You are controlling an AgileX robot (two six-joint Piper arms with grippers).
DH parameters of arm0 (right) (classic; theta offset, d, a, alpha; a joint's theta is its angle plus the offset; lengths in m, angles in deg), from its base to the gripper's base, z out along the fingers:
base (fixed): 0 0 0 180
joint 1: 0 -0.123 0 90
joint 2: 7.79 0 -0.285 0
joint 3: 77.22 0 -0.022 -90
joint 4: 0 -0.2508 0 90
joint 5: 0 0 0.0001 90
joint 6: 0 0.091 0 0
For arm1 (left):
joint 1: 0 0.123 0 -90
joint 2: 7.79 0 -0.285 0
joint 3: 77.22 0 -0.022 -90
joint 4: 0 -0.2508 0 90
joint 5: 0 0 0.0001 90
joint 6: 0 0.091 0 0
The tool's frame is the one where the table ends.
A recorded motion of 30 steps. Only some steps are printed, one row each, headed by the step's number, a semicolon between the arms.
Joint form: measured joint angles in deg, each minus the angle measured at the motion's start. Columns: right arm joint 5, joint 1, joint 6, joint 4, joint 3, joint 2; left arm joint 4, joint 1, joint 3, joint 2, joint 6, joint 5.
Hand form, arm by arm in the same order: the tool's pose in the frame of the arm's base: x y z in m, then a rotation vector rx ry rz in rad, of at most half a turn. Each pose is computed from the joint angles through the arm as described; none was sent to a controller.
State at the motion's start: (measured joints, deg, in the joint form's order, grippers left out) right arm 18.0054 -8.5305 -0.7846 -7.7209 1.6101 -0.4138; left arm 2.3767 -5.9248 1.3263 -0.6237 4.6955 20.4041
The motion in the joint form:
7: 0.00 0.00 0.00 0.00 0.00 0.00; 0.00 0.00 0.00 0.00 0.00 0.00
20: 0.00 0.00 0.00 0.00 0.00 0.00; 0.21 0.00 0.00 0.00 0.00 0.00
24: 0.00 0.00 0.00 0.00 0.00 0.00; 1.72 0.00 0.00 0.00 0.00 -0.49
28: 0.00 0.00 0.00 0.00 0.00 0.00; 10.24 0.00 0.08 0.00 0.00 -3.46
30: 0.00 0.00 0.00 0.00 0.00 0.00; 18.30 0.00 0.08 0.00 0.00 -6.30
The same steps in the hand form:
7: 0.0532 0.0118 0.1760 -0.0608 1.8206 0.2242; 0.0527 -0.0068 0.1739 0.1456 1.8464 -0.0554
20: 0.0532 0.0118 0.1760 -0.0608 1.8206 0.2242; 0.0526 -0.0069 0.1739 0.1433 1.8466 -0.0590
24: 0.0532 0.0118 0.1760 -0.0608 1.8206 0.2242; 0.0528 -0.0077 0.1747 0.1258 1.8392 -0.0845
28: 0.0532 0.0118 0.1760 -0.0608 1.8206 0.2242; 0.0535 -0.0114 0.1794 0.0230 1.7913 -0.2237
30: 0.0532 0.0118 0.1760 -0.0608 1.8206 0.2242; 0.0542 -0.0135 0.1846 -0.0800 1.7384 -0.3485

